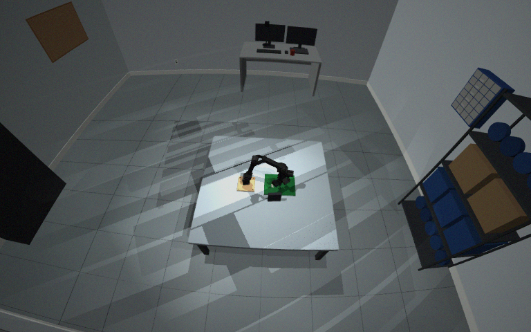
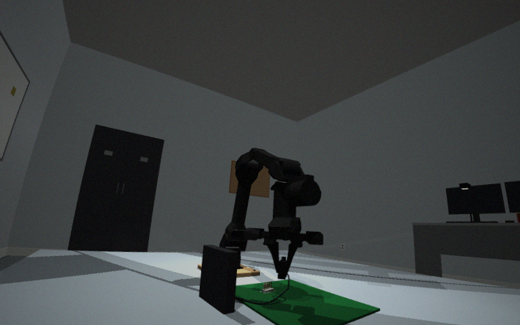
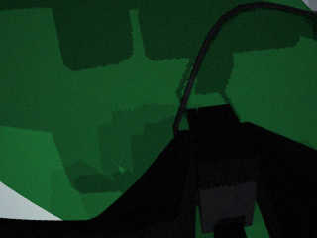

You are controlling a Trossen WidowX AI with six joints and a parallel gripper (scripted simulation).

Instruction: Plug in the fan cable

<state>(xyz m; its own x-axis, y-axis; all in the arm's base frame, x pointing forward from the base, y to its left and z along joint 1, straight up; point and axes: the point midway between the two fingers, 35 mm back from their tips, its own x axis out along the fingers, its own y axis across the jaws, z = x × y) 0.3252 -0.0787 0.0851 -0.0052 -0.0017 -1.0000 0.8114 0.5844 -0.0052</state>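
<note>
The four-pin header lies 7 cm behind my gripper tip, 2 cm to the left of it and 7 cm below it. Also, from my gripper tip: black fan plug (1 cm to the left, 1 cm above); green board (1 cm ahead, 4 cm to the left, 8 cm below); black fan (7 cm behind, 13 cm to the right, 1 cm below).
</note>
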